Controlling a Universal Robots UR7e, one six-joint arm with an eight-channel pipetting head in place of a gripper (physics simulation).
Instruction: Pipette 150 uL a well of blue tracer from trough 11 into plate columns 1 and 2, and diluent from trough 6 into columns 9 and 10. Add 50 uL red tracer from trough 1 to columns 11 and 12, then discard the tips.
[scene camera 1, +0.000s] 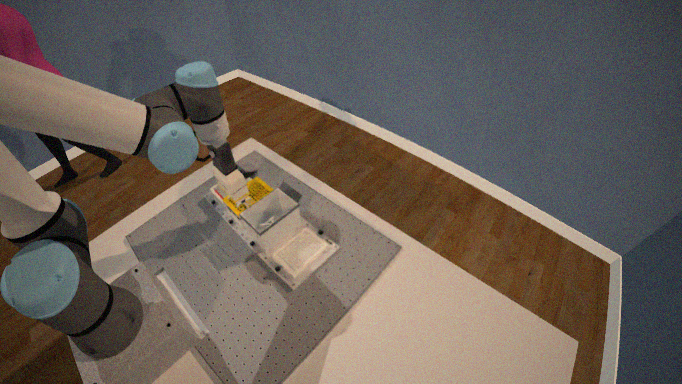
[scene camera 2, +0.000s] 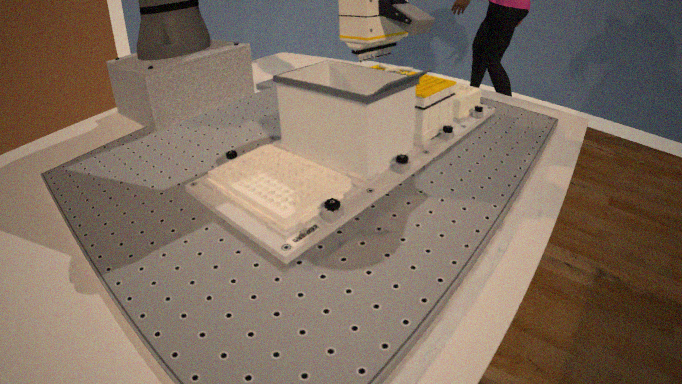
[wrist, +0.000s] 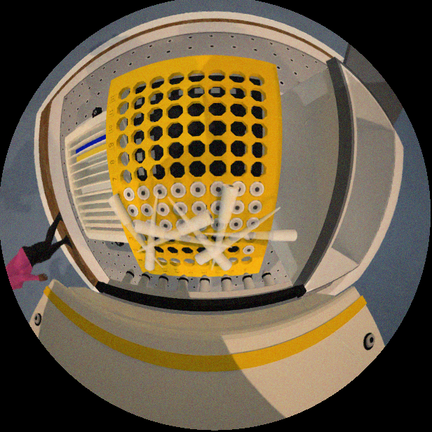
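My pipetting head (scene camera 1: 231, 182) (scene camera 2: 376, 56) (wrist: 204, 284) hangs above the deck, near the low-numbered edge of the yellow tip rack (scene camera 1: 258, 188) (scene camera 2: 435, 85) (wrist: 210, 62). Its nozzles look bare, without tips. Several loose white tips (wrist: 226, 207) lie criss-cross over the rack. Upright tips show in its middle rows; rows 7 to 12 have empty holes. The trough block (scene camera 2: 467, 101) (wrist: 89, 190) stands beside the rack, with blue liquid (wrist: 90, 144) and yellow liquid (wrist: 92, 153) near one end. A little red shows beside the head in scene camera 1. The well plate (scene camera 1: 301, 250) (scene camera 2: 300, 167) looks pale; well contents are unclear.
The tall waste bin (scene camera 1: 280, 218) (scene camera 2: 345, 120) (wrist: 345, 150) stands between rack and plate, with pale tips inside in scene camera 1. Black knobs (scene camera 2: 332, 204) stand along the carrier edge. The arm's base stands on a grey block (scene camera 2: 200, 87). A person in pink (wrist: 20, 267) stands beyond the table.
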